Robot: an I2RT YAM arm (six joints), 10 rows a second.
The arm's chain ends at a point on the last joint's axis. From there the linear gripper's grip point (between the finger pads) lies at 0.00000 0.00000 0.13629 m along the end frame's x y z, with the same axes.
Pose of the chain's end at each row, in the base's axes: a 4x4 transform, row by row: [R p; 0 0 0 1], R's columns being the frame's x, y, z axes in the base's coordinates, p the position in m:
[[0.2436 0.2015 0.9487 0.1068], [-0.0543 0.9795 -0.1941 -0.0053], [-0.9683 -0.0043 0.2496 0.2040], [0 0 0 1]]
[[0.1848 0.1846 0.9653 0.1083], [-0.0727 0.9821 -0.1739 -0.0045], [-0.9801 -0.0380 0.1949 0.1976], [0 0 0 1]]
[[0.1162 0.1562 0.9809 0.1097], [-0.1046 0.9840 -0.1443 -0.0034], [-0.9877 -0.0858 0.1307 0.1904], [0 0 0 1]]
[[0.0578 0.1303 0.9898 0.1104], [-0.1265 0.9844 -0.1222 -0.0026], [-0.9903 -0.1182 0.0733 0.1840], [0 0 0 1]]
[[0.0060 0.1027 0.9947 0.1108], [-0.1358 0.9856 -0.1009 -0.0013], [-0.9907 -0.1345 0.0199 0.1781], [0 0 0 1]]
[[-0.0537 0.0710 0.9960 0.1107], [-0.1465 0.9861 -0.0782 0.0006], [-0.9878 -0.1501 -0.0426 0.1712], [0 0 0 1]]
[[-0.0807 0.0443 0.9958 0.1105], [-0.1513 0.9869 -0.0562 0.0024], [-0.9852 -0.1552 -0.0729 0.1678], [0 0 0 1]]
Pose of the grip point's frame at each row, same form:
[[0.2436 0.2015 0.9487 0.2361], [-0.0543 0.9795 -0.1941 -0.0318], [-0.9683 -0.0043 0.2496 0.2380], [0 0 0 1]]
[[0.1848 0.1846 0.9653 0.2399], [-0.0727 0.9821 -0.1739 -0.0282], [-0.9801 -0.0380 0.1949 0.2242], [0 0 0 1]]
[[0.1162 0.1562 0.9809 0.2434], [-0.1046 0.9840 -0.1443 -0.0231], [-0.9877 -0.0858 0.1307 0.2082], [0 0 0 1]]
[[0.0578 0.1303 0.9898 0.2453], [-0.1265 0.9844 -0.1222 -0.0193], [-0.9903 -0.1182 0.0733 0.1940], [0 0 0 1]]
[[0.0060 0.1027 0.9947 0.2464], [-0.1358 0.9856 -0.1009 -0.0151], [-0.9907 -0.1345 0.0199 0.1808], [0 0 0 1]]
[[-0.0537 0.0710 0.9960 0.2464], [-0.1465 0.9861 -0.0782 -0.0101], [-0.9878 -0.1501 -0.0426 0.1654], [0 0 0 1]]
[[-0.0807 0.0443 0.9958 0.2462], [-0.1513 0.9869 -0.0562 -0.0053], [-0.9852 -0.1552 -0.0729 0.1579], [0 0 0 1]]

